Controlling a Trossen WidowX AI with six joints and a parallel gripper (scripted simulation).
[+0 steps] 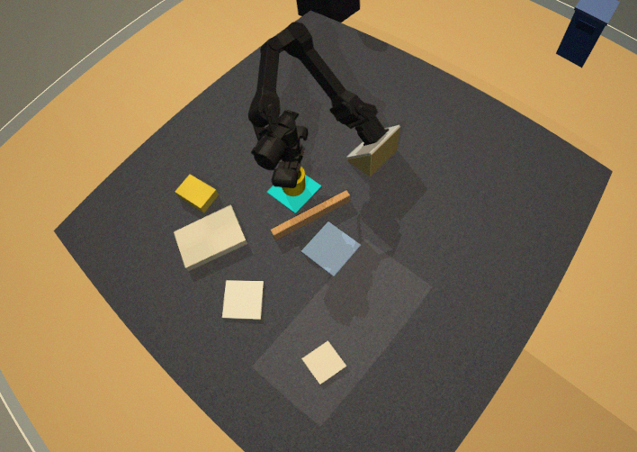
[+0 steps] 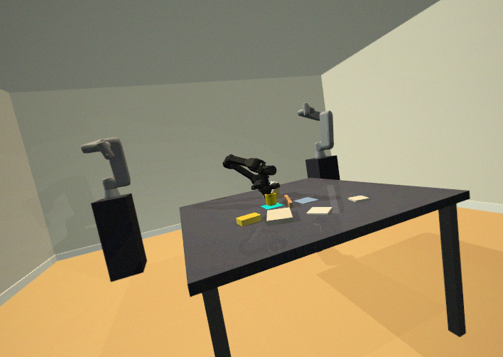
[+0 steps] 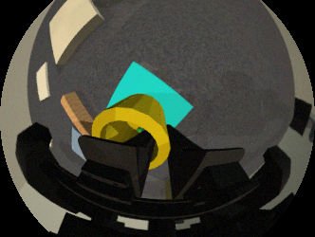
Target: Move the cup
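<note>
Now: gripper tip 11 cm to the right of the wooden bar, 6 cm short of it and 3 cm above it. Also, from my gripper tip: light blue pad: 21 cm to the left, 10 cm ahead, 5 cm below; cream slab: 29 cm ahead, 6 cm to the right, 3 cm below; cup: 2 cm to the left, 2 cm ahead.
</note>
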